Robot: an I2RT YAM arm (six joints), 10 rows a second.
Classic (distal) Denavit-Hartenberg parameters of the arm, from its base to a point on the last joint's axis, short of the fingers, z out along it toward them. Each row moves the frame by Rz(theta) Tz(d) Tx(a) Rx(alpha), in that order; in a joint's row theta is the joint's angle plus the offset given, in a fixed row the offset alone. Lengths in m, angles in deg.
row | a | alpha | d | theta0
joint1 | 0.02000 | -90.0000 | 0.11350 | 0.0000
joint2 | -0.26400 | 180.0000 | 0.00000 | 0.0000
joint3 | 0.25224 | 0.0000 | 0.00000 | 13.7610
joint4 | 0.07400 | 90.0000 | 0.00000 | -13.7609
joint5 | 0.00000 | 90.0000 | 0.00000 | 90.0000
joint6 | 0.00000 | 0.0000 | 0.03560 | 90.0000
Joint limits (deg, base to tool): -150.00..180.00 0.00..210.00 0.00..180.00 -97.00..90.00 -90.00..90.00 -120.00..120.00
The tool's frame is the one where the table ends.
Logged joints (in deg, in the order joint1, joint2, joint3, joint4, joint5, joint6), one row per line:
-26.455 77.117 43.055 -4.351 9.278 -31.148
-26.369 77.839 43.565 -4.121 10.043 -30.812
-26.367 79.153 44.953 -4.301 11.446 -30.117
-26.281 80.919 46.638 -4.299 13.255 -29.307
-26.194 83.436 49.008 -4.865 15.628 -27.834
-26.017 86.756 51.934 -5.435 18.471 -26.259
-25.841 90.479 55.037 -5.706 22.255 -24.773
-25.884 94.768 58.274 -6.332 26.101 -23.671
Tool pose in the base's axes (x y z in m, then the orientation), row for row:
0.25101 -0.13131 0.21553 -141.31 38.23 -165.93
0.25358 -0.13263 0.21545 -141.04 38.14 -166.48
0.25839 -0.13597 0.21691 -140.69 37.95 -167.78
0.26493 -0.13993 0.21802 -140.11 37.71 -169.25
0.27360 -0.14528 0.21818 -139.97 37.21 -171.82
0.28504 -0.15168 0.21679 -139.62 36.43 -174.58
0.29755 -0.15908 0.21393 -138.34 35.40 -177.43
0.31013 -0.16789 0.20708 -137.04 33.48 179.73
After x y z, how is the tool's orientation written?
As angles about the fixed x, y, z axes (roll, pitch, yaw), in degrees.
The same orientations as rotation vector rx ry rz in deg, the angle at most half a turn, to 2 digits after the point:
-0.23 133.61 -40.58
0.49 133.67 -41.21
2.08 133.90 -42.34
3.95 134.10 -43.84
6.83 134.79 -45.46
9.94 135.64 -47.49
13.46 136.32 -50.75
16.63 137.75 -54.32

